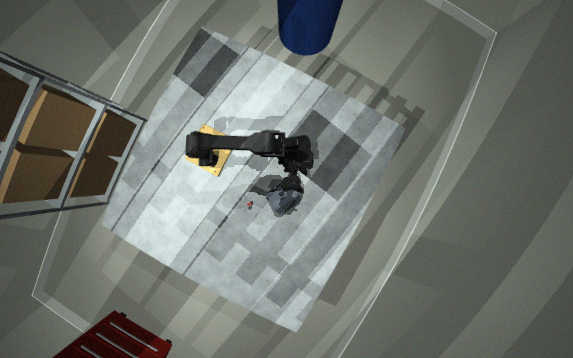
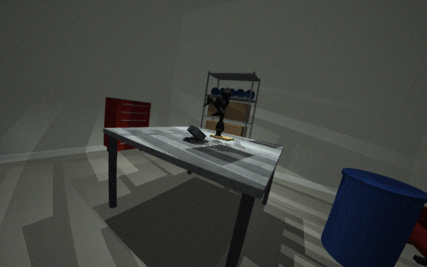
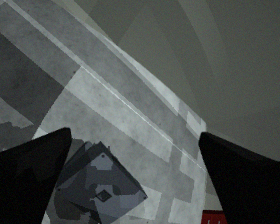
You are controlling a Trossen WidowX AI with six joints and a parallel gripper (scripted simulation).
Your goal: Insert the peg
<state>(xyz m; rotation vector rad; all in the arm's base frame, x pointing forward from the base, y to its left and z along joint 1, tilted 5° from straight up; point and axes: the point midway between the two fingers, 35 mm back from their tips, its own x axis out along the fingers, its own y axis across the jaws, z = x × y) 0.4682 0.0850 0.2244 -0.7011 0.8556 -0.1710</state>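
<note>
The red peg lies 190 mm behind my gripper tip, 200 mm to the right of it and 200 mm below it. From my gripper tip the other things lie so: sloped grey panel: 50 mm behind, 100 mm to the right, 190 mm below.
</note>
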